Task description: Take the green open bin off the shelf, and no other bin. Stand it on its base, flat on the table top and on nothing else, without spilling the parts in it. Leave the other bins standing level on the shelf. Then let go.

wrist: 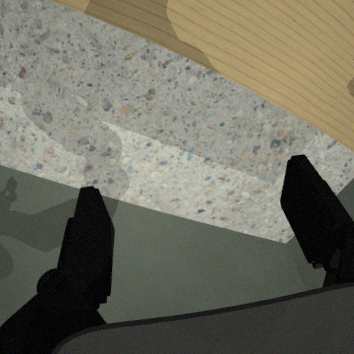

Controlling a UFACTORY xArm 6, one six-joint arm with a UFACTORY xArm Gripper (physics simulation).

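Frame: origin at the arm's base, x ahead, y left, z up, level; metres.
Where they show: gripper, fingertip midpoint: [195, 193].
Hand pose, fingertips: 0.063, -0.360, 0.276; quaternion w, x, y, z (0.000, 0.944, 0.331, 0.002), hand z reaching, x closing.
Observation:
After its pixels a point has its place, as x, y, z.
My gripper [195, 193] @(0.063, -0.360, 0.276) is open and empty in the wrist view, its two black fingers wide apart at the lower left and lower right. Between and beyond the fingertips lies a speckled stone surface [165, 100]. The green open bin does not show in this view, and neither do the shelf or the other bins. How high the fingers are above the surfaces I cannot tell.
A pale wood-grain surface [270, 55] @(0.275, -0.289, -0.142) fills the upper right, its edge running diagonally along the speckled stone. A plain grey-green surface [190, 270] lies beyond the stone's lower edge. Shadows fall across all three surfaces.

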